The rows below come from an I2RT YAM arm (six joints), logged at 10 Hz.
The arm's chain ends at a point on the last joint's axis. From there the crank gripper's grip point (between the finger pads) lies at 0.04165 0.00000 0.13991 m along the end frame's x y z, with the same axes.
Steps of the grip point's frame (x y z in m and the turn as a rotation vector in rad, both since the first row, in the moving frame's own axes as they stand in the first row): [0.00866 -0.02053 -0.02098 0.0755 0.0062 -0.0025]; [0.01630 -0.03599 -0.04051 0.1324 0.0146 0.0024]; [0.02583 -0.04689 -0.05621 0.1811 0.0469 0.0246]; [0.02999 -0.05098 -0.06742 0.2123 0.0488 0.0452]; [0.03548 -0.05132 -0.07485 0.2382 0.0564 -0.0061]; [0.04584 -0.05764 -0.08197 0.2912 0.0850 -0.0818]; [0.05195 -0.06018 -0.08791 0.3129 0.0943 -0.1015]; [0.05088 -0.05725 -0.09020 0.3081 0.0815 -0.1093]
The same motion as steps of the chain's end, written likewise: [0.00781 -0.00988 -0.02032 0.0755 0.0062 -0.0025]; [0.01425 -0.01766 -0.03867 0.1324 0.0146 0.0024]; [0.01905 -0.02298 -0.05192 0.1811 0.0469 0.0246]; [0.02264 -0.02376 -0.06230 0.2123 0.0488 0.0452]; [0.02784 -0.01833 -0.06832 0.2382 0.0564 -0.0061]; [0.03608 -0.01424 -0.07161 0.2912 0.0850 -0.0818]; [0.04161 -0.01305 -0.07601 0.3129 0.0943 -0.1015]; [0.04241 -0.01039 -0.07914 0.3081 0.0815 -0.1093]
